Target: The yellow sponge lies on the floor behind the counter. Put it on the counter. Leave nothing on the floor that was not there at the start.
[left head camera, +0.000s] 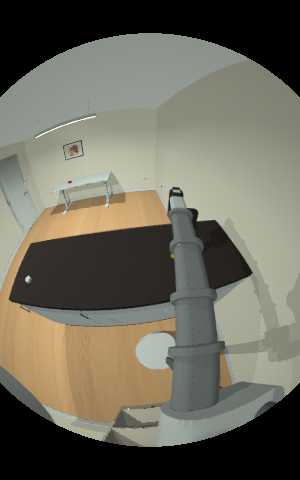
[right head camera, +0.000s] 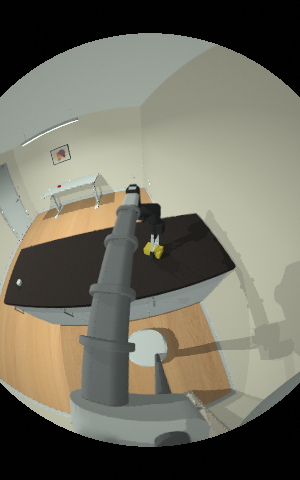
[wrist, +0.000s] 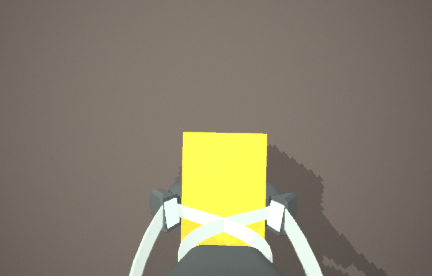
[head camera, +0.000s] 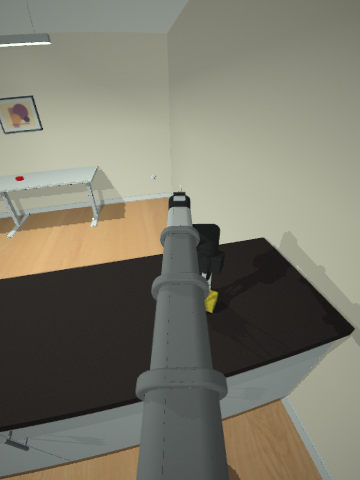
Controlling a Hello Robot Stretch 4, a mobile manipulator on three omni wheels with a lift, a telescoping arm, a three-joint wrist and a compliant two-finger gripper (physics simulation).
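Frame: origin at the robot's base, x ahead, y left, z up, level; metres.
Seen in the pictures: gripper, fingertip midpoint: [right head camera: 154, 252] [wrist: 223, 197]; robot's base at its link origin: [left head camera: 156, 349] [right head camera: 146, 346].
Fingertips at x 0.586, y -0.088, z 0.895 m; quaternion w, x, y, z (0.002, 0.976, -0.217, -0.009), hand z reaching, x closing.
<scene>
Offsets run from my fingertips to a thing's top centre. Level surfaces: height alone.
The yellow sponge @[dz +0.048, dx +0.004, dy +0.008 m] [head camera: 211, 302] [right head camera: 159, 249] [wrist: 224, 175] is between the fingertips of my gripper [right head camera: 153, 251] [wrist: 223, 197], which is shut on it. In the wrist view the fingertips press on the sponge's left and right sides. The sponge is over the dark top of the counter @[dz -0.013 m] [head camera: 80, 340] [left head camera: 100, 270] [right head camera: 65, 270], toward its right part. Whether its underside touches the counter top is hard to tell. In the left head view the arm hides most of the sponge and the gripper.
A small white object @[dz +0.011, dx -0.319, dy +1.051 m] [left head camera: 28, 279] [right head camera: 19, 282] stands at the counter's left end. A round pale disc [left head camera: 155, 350] [right head camera: 148, 347] is in front of the counter. A white table @[dz -0.203 m] [head camera: 60, 178] with a red object [head camera: 19, 178] stands behind it. A wall [head camera: 280, 150] rises at the right.
</scene>
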